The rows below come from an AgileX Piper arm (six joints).
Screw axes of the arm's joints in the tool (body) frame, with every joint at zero. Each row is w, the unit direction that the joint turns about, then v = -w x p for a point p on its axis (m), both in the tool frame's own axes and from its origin. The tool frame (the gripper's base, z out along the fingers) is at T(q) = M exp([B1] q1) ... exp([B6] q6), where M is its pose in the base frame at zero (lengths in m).
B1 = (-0.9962, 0, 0.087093, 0, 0.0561, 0)
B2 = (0, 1, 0, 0.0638, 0, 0.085)
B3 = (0, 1, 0, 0.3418, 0, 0.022)
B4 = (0, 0, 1, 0, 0, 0)
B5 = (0, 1, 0, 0.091, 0, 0)
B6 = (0, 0, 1, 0, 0, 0)
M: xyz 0.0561 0 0.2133 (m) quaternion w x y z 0.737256 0 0.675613 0
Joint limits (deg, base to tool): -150..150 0..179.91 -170..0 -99.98..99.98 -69.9..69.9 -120..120
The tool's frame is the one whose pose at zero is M.
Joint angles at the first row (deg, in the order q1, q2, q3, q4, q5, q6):
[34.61, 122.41, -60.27, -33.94, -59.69, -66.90]
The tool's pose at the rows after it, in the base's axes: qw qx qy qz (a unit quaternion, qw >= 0); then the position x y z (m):
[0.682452 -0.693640 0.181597 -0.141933 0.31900 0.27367 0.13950]
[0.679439 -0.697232 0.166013 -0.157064 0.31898 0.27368 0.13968]
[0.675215 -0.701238 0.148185 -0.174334 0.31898 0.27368 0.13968]
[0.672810 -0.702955 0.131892 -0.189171 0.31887 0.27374 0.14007]
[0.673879 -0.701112 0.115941 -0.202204 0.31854 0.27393 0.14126]
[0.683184 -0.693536 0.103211 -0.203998 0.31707 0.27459 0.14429]
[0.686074 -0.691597 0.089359 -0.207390 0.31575 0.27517 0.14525]
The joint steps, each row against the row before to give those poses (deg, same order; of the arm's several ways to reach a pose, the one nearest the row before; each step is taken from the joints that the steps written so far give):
[0.00, 0.00, 0.00, 0.00, -0.44, -2.54]
[0.00, -0.01, 0.00, 0.00, -0.03, -2.54]
[0.00, 0.00, 0.00, 0.00, 0.00, -2.92]
[0.00, 0.00, 0.00, 0.00, -0.26, -2.53]
[0.00, 0.00, 0.00, 0.00, -0.79, -2.24]
[0.00, -0.10, 0.00, -0.58, -1.68, -0.53]
[0.00, 0.00, 0.00, -0.75, -0.86, -0.93]

